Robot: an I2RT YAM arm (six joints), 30 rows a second.
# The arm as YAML. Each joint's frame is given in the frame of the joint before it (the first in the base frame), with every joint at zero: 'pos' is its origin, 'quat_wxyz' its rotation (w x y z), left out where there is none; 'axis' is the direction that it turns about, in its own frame. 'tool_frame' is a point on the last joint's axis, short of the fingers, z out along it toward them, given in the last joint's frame.
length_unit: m
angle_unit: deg
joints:
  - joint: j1
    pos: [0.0, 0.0, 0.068]
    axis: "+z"
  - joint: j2
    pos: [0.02, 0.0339, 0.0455]
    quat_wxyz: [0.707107, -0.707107, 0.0, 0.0]
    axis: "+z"
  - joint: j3
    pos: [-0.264, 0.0, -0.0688]
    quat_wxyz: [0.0, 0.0, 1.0, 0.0]
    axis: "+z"
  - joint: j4
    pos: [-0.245, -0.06, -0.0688]
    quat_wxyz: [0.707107, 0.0, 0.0, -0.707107]
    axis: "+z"
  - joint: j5
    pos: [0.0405, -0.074, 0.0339]
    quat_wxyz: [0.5, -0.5, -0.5, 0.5]
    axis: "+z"
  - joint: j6
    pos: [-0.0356, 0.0, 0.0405]
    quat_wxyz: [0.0, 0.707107, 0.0, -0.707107]
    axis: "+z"
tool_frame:
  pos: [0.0, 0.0, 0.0]
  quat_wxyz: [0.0, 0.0, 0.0, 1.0]
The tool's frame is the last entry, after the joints.
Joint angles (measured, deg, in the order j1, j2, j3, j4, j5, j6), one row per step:
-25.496, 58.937, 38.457, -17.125, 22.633, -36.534
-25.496, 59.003, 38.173, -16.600, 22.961, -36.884
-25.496, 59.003, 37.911, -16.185, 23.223, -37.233
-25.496, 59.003, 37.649, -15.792, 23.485, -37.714
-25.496, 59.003, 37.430, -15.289, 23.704, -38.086
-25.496, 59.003, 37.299, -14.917, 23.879, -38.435
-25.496, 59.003, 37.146, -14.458, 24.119, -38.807
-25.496, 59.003, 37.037, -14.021, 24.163, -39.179
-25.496, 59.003, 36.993, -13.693, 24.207, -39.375
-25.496, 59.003, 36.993, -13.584, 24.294, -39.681
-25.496, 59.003, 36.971, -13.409, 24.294, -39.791
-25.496, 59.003, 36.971, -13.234, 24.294, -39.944
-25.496, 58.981, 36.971, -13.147, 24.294, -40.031
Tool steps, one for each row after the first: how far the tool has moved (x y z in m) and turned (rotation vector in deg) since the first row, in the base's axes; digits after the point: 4 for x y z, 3 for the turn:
0.0001, -0.0003, -0.0011, -0.428, 0.161, -0.064
0.0000, -0.0004, -0.0019, -0.809, 0.324, -0.077
-0.0001, -0.0005, -0.0029, -1.244, 0.597, -0.018
0.0000, -0.0007, -0.0034, -1.667, 0.648, 0.011
0.0001, -0.0008, -0.0035, -2.036, 0.713, 0.060
0.0002, -0.0010, -0.0037, -2.478, 0.752, 0.067
0.0004, -0.0012, -0.0037, -2.826, 0.719, 0.229
0.0007, -0.0013, -0.0034, -3.068, 0.608, 0.294
0.0008, -0.0014, -0.0033, -3.312, 0.740, 0.388
0.0009, -0.0015, -0.0031, -3.432, 0.677, 0.444
0.0011, -0.0016, -0.0029, -3.584, 0.623, 0.522
0.0011, -0.0016, -0.0027, -3.674, 0.584, 0.566

